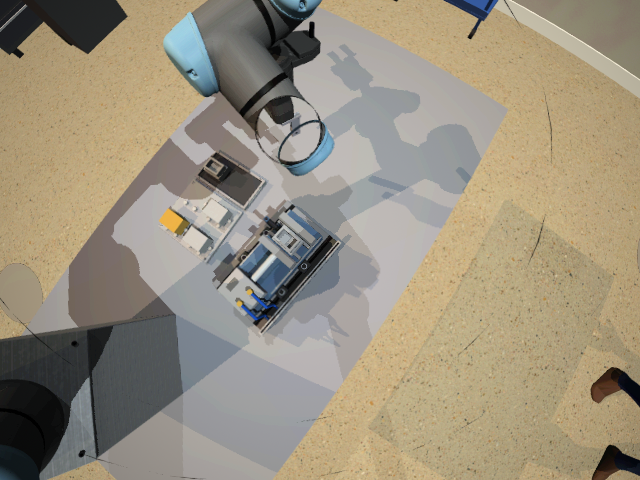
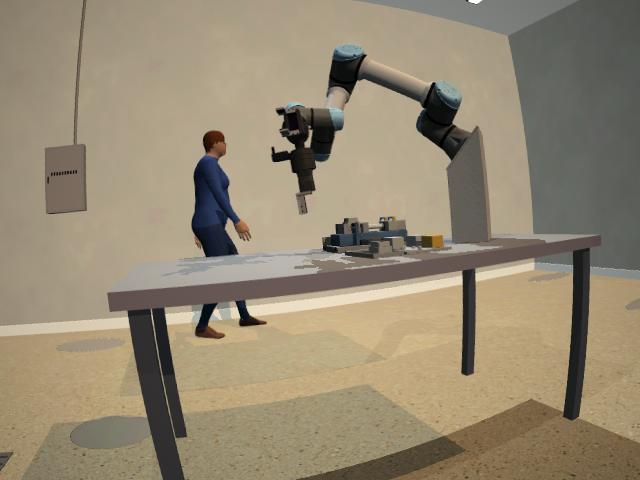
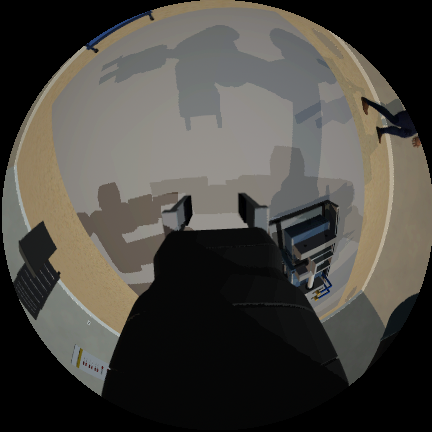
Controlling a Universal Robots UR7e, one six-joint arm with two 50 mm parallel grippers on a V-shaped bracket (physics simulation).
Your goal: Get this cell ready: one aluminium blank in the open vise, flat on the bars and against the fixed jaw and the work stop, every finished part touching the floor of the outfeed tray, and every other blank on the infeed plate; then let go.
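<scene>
My gripper is open and empty, high above the table, beyond the outfeed tray end. The vise holds a grey block with a square recess visible on top, between its jaws; jaw and stop contact cannot be told. A grey part with a recessed top is in a corner of the dark outfeed tray. Two pale blanks are on the infeed plate. An orange block is at the plate's outer corner, close to one blank.
Blue fittings with yellow ends stand at the vise's end nearest the robot base. The arm's second gripper points sideways on the bracket. The slanted metal robot mount stands on the table. A person stands beyond the table.
</scene>
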